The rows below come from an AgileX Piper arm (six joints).
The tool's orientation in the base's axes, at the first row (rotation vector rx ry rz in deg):
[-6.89, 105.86, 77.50]
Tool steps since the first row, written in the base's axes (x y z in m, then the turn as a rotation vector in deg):
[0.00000, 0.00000, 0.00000, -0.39, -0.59, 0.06]
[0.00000, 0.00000, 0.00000, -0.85, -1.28, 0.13]
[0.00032, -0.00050, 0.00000, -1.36, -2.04, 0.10]
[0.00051, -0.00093, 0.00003, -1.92, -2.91, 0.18]
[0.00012, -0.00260, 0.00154, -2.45, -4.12, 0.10]
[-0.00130, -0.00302, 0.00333, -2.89, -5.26, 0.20]
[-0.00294, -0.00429, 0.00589, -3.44, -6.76, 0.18]
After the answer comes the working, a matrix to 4 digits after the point.
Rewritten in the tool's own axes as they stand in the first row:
[0.00000, 0.00000, 0.00000, 0.00, 0.00, -0.71]
[0.00000, 0.00000, 0.00000, 0.00, 0.00, -1.54]
[-0.00040, -0.00037, -0.00024, 0.07, -0.08, -2.45]
[-0.00070, -0.00063, -0.00049, 0.06, -0.10, -3.49]
[-0.00206, 0.00001, -0.00222, 0.01, -0.39, -4.78]
[-0.00246, 0.00190, -0.00350, -0.19, -0.56, -5.98]
[-0.00353, 0.00414, -0.00567, -0.38, -0.92, -7.52]

The tool's axes in the first row as the columns of a matrix, in the base's axes (rounded; the answer above uses it unrounded):
[-0.6564, -0.5128, 0.5532]
[0.3725, 0.4174, 0.8289]
[-0.6560, 0.7502, -0.0830]

